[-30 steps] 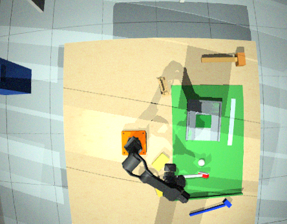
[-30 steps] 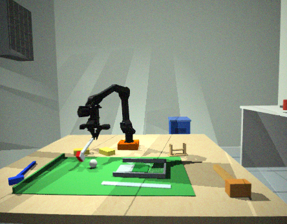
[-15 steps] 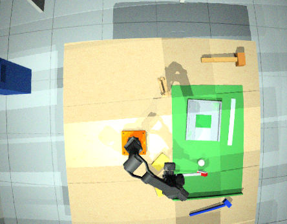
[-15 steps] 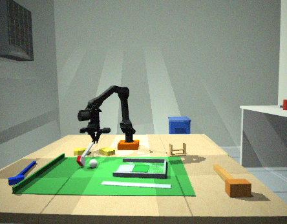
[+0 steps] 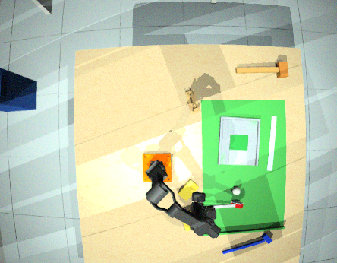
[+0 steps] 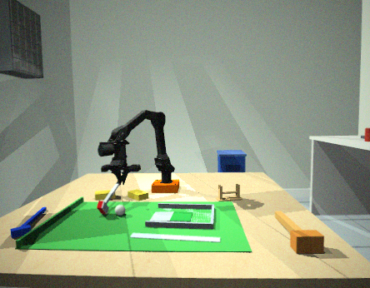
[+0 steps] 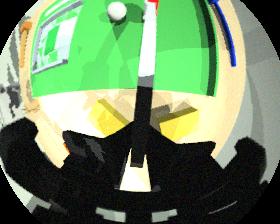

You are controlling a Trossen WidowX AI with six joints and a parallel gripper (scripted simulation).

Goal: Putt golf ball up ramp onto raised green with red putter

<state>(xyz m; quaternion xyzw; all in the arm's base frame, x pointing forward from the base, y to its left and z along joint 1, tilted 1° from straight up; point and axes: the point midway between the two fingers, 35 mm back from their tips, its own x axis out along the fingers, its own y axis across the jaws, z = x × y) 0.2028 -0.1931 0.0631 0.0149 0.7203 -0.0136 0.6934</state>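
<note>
The red putter is 120 mm ahead of my gripper tip. Also, from my gripper tip: white golf ball: 220 mm ahead, 60 mm to the left, 50 mm below; then green mat: 280 mm ahead, 180 mm to the left, 70 mm below; then blue putter: 320 mm ahead, 260 mm to the right, 60 mm below.
</note>
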